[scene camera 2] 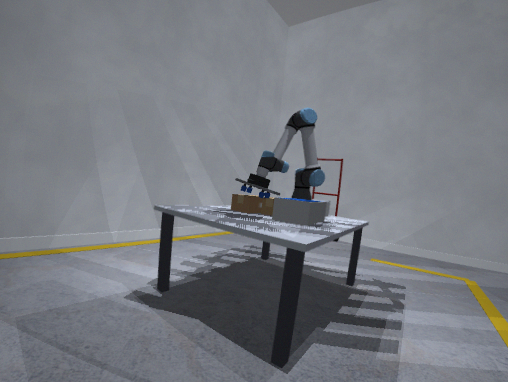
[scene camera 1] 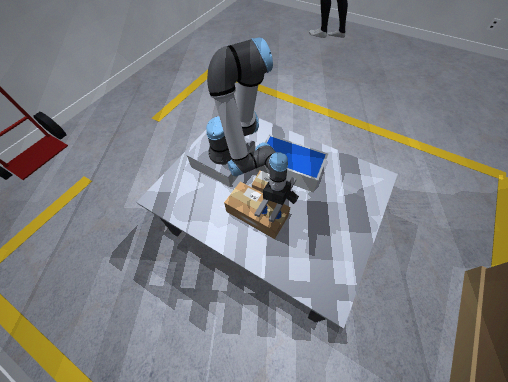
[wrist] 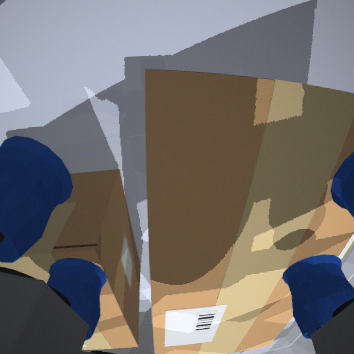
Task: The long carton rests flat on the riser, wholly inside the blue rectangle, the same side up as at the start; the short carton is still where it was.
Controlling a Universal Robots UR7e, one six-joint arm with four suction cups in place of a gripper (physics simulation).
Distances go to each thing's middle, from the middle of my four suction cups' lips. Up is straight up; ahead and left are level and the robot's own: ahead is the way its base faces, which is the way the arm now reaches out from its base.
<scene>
Right now the grey riser (scene camera 2: 305,212) is 40 mm behind my suction cup, 310 mm to the left of it and 70 mm below it.
</scene>
